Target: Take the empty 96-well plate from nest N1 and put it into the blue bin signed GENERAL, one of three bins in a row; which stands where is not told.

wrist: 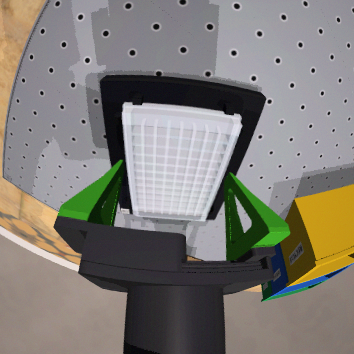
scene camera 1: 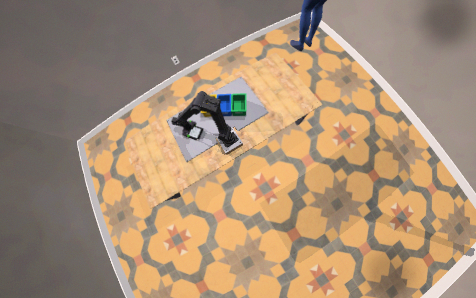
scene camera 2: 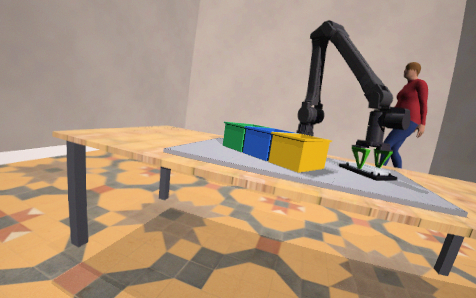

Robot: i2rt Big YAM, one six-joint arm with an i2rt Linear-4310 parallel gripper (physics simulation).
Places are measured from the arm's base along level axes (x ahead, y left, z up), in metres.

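Pixels of known places: gripper, fingertip midpoint: (wrist: 176, 170) (scene camera 1: 192, 131) (scene camera 2: 368, 168); arm's base, link origin: (scene camera 1: 230, 139).
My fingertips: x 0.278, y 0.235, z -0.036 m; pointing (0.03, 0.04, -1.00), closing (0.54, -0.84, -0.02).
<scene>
For each thing: its middle in the pictures, then the offset to it from my fingertips. "pt": a spot on its surface instead. Level surfaces: height alone.
- clear-white 96-well plate, body centre: (wrist: 174, 175) (scene camera 2: 367, 168) (scene camera 1: 192, 131) 0.005 m back, 0.002 m right, 0.001 m up
- black nest, body centre: (wrist: 174, 169) (scene camera 2: 367, 170) (scene camera 1: 192, 131) 0.005 m back, 0.002 m right, 0.007 m down
- green bin, surface spot: (scene camera 2: 233, 136) pt 0.013 m ahead, 0.516 m right, 0.032 m up
- grey perforated board, surface height: 0.017 m down
- wooden table, surface height: 0.030 m down
The clear-white 96-well plate (wrist: 180, 165) (scene camera 1: 195, 133) lies flat in the black nest (wrist: 180, 87) (scene camera 2: 372, 175). My gripper (wrist: 176, 170) (scene camera 2: 370, 166) is open, pointing down over the nest, with one green finger at each long side of the plate and a gap to each. The blue bin (scene camera 2: 257, 143) (scene camera 1: 224, 104) stands between the green bin (scene camera 2: 233, 136) (scene camera 1: 239, 103) and the yellow bin (scene camera 2: 300, 153) (wrist: 327, 225). The arm partly covers the yellow bin in scene camera 1. Small signs on the yellow and blue bins in the wrist view are too blurred to read.
The nest and bins stand on a grey perforated board (scene camera 2: 200, 150) (wrist: 300, 115) on the wooden table (scene camera 1: 295, 90) (scene camera 2: 115, 137). The yellow bin is the nearest to the nest. A person in red and blue (scene camera 2: 413, 100) stands behind the arm; blue legs (scene camera 1: 311, 25) show beyond the table.
</scene>
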